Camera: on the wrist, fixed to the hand. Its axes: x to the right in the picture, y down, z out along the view.
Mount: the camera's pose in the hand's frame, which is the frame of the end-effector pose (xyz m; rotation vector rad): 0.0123 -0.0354 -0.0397 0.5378 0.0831 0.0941
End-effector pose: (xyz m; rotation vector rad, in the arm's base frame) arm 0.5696 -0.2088 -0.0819 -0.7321 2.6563 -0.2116
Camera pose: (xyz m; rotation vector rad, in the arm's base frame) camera 0.5606 -0.2436 -0.0408 -0.4257 2.5188 -0.9013
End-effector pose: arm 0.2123 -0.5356 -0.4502 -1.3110 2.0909 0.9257
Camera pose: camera 0.2372 -0.5837 -0.4434 -0.9854 2.2638 0.3024
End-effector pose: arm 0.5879 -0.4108 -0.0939 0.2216 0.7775 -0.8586
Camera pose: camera 0.5455 -0.4225 -0.1262 0.7680 0.5941 -0.9609
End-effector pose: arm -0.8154 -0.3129 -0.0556 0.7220 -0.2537 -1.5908
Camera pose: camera -0.8211 -0.3089 -0.1097 1.1670 -0.6594 -1.4066
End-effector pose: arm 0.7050 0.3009 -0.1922 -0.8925 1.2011 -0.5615
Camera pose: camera 0.6736 0.2603 -0.1735 -0.3574 1.0827 -0.8020
